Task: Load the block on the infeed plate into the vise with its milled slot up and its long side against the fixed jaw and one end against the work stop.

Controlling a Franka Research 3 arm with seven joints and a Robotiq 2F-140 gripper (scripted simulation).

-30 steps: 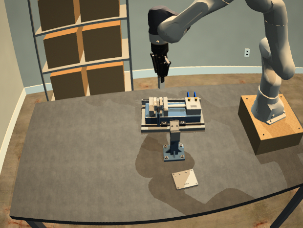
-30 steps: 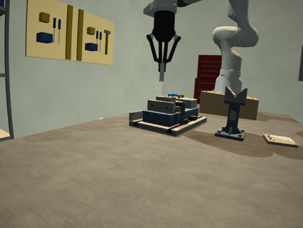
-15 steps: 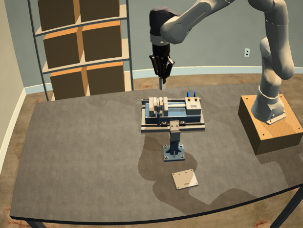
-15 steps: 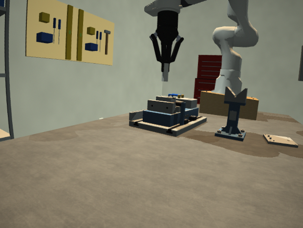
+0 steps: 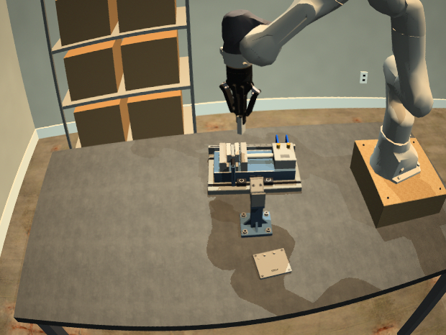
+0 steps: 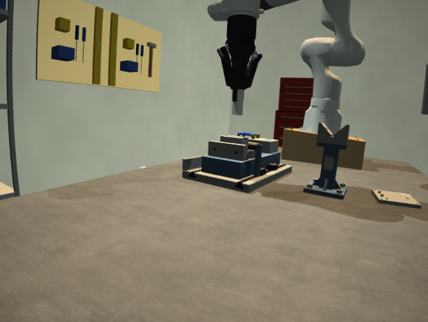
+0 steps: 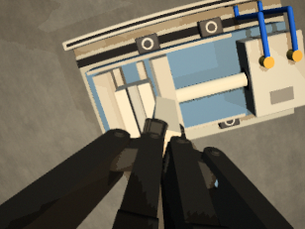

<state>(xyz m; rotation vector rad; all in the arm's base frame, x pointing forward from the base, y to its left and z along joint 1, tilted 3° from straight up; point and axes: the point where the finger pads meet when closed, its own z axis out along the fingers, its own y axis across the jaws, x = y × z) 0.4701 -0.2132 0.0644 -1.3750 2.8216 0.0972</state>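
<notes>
Right now my hand is 30 mm short of the part, 10 mm to the right of it and 100 mm above it. Round my hand: moving jaw (10 mm to the left, 120 mm below); work stop rod (40 mm ahead, 50 mm to the left, 110 mm below); cylinder rod (60 mm behind, 20 mm to the left, 120 mm below).
</notes>
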